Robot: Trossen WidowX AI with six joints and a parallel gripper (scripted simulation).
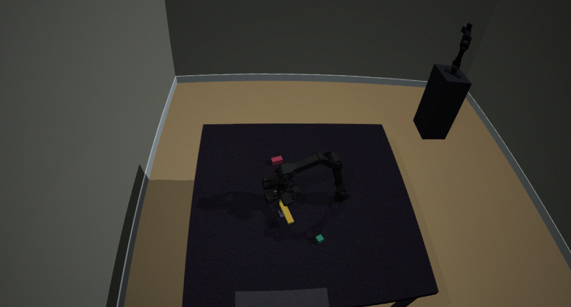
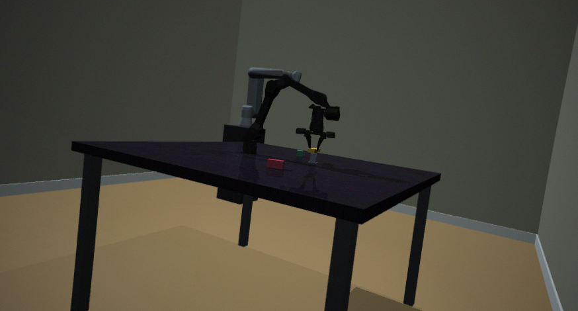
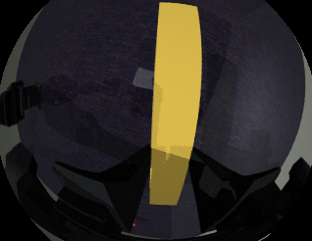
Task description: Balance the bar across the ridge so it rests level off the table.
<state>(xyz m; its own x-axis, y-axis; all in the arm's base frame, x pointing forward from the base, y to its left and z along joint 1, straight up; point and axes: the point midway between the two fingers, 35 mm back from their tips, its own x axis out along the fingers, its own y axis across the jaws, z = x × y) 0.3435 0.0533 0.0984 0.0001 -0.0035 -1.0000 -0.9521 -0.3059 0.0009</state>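
Right now my gripper tip is 3 cm to the right of the yellow bar and 1 cm past it. Also, from my gripper tip: green cube: 21 cm to the left, 19 cm behind, 5 cm below; then red block: 34 cm to the right, 5 cm below, 1 cm ahead.
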